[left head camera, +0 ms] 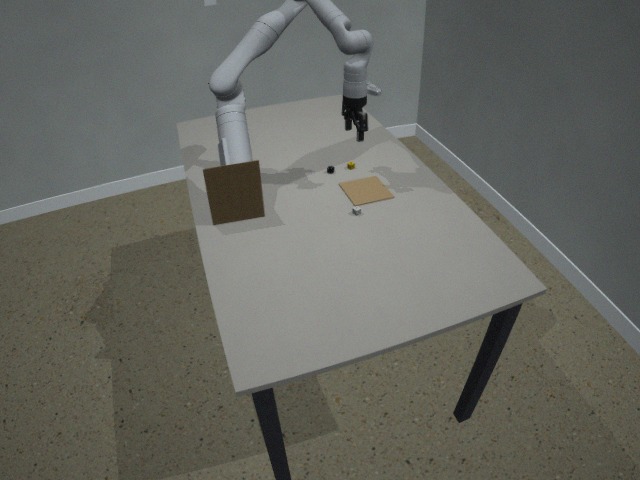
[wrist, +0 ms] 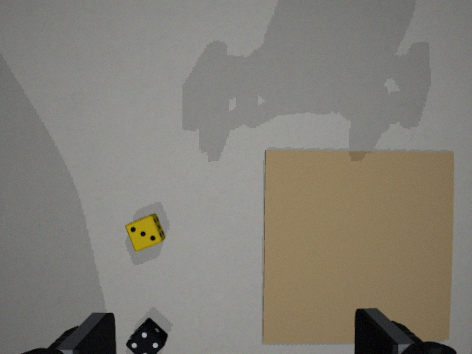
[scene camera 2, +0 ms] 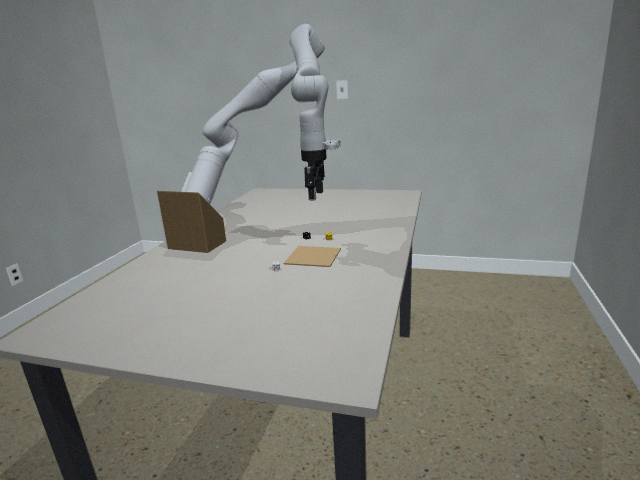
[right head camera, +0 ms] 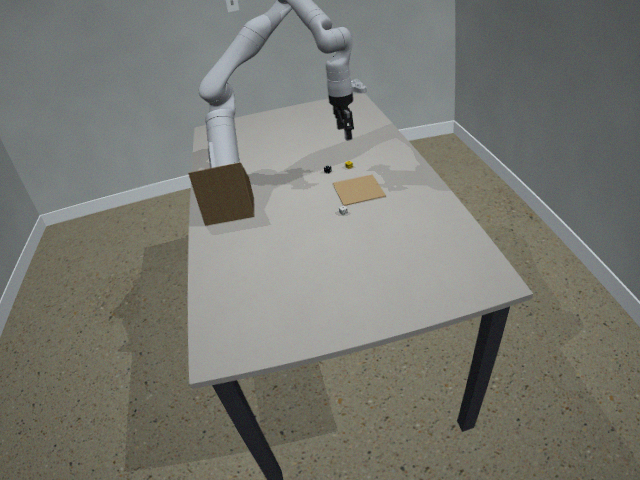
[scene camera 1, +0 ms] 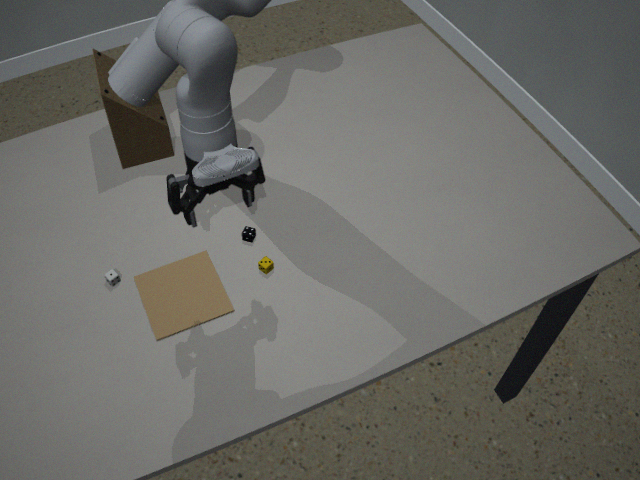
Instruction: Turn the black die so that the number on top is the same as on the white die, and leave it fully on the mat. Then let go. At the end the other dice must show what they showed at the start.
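Places are measured from the arm's base along level axes (x ahead, y left, z up), in metres.
Pixels of known places: gripper, fingertip midpoint: [left head camera: 354, 135] [wrist: 235, 338] [scene camera 2: 316, 196] [right head camera: 344, 134] [scene camera 1: 220, 213]; arm's base, origin of the base link: [left head camera: 238, 170] [scene camera 2: 195, 203] [right head camera: 226, 172] [scene camera 1: 127, 90].
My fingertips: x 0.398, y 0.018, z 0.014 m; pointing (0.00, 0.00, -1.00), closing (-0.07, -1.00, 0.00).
For each thing: its middle in the pictures, then the offset to it from my fingertips.
- black die, body centre: [wrist: 147, 340] [scene camera 1: 248, 234] [scene camera 2: 306, 235] [right head camera: 327, 169] [left head camera: 330, 169] dy +0.066, dx -0.054, dz -0.153 m
- white die, body centre: [scene camera 1: 112, 277] [scene camera 2: 276, 265] [right head camera: 343, 210] [left head camera: 356, 210] dy -0.189, dx -0.091, dz -0.153 m
- tan mat, body centre: [wrist: 359, 247] [scene camera 1: 182, 293] [scene camera 2: 313, 255] [right head camera: 358, 189] [left head camera: 366, 190] dy -0.092, dx -0.002, dz -0.161 m
- yellow die, body centre: [wrist: 145, 232] [scene camera 1: 266, 265] [scene camera 2: 329, 236] [right head camera: 349, 164] [left head camera: 351, 165] dy +0.060, dx +0.024, dz -0.153 m
The black die [left head camera: 330, 169] [right head camera: 327, 168] [scene camera 1: 248, 234] [scene camera 2: 306, 235] [wrist: 146, 337] lies on the table off the mat; its top appears to show four pips, partly cut off in the wrist view. The white die [left head camera: 356, 210] [right head camera: 343, 210] [scene camera 1: 112, 277] [scene camera 2: 276, 266] shows one pip on top and lies beside the opposite side of the tan mat [left head camera: 366, 190] [right head camera: 359, 189] [scene camera 1: 183, 294] [scene camera 2: 312, 256] [wrist: 357, 247]. My gripper [left head camera: 354, 133] [right head camera: 344, 132] [scene camera 1: 221, 212] [scene camera 2: 315, 195] [wrist: 235, 338] is open and empty, well above the table. In the wrist view the black die appears just inside the left finger.
A yellow die [left head camera: 351, 165] [right head camera: 348, 164] [scene camera 1: 266, 265] [scene camera 2: 328, 236] [wrist: 144, 233] lies near the black die, between it and the table's far long edge, with three pips on top. The arm's brown wedge-shaped base block [left head camera: 234, 192] [right head camera: 222, 195] [scene camera 1: 139, 134] [scene camera 2: 186, 222] stands at the table's other long edge.
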